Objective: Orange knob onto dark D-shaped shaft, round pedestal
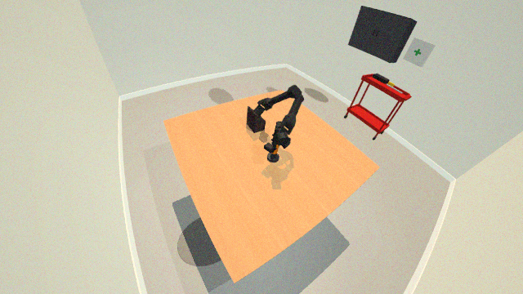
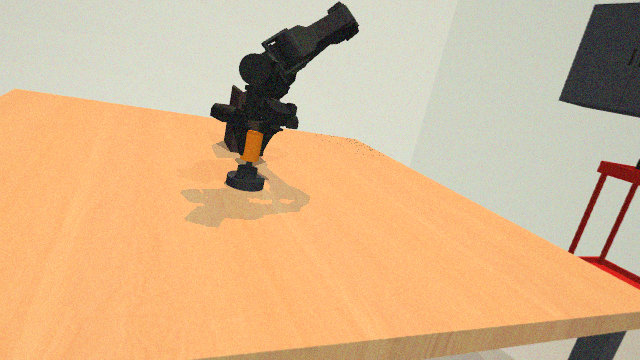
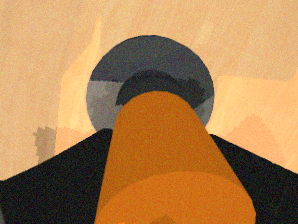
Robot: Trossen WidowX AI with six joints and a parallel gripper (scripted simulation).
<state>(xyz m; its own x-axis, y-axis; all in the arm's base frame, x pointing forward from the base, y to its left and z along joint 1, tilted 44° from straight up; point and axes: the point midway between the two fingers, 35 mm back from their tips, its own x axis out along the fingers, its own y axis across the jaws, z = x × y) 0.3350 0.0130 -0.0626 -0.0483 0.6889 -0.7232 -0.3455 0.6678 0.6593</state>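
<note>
Right now my gripper tip is 2 cm below the orange knob. Round my gripper tip: round dark pedestal: 4 cm below.
</note>
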